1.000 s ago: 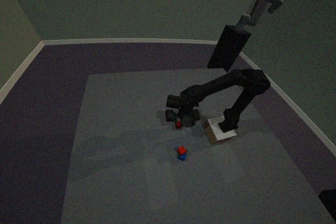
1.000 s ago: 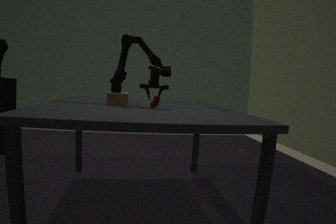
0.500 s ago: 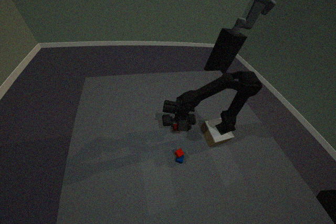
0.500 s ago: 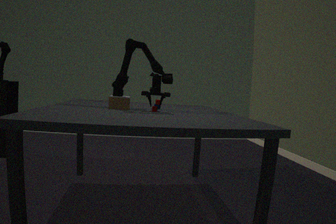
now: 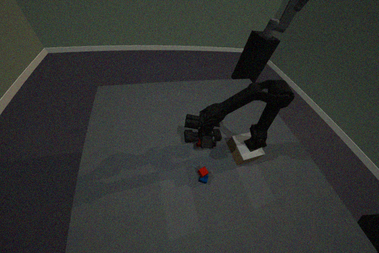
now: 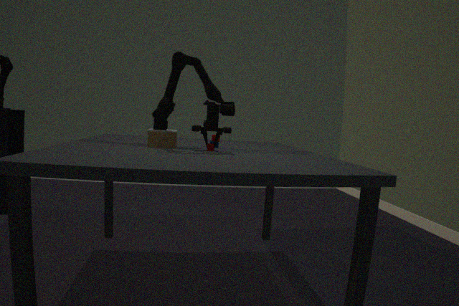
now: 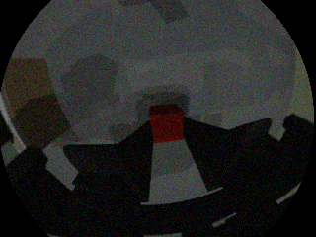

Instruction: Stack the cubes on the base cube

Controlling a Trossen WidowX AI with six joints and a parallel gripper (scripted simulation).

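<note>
Right now my gripper tip is 50 mm short of the blue cube and 180 mm to the right of it.
</note>
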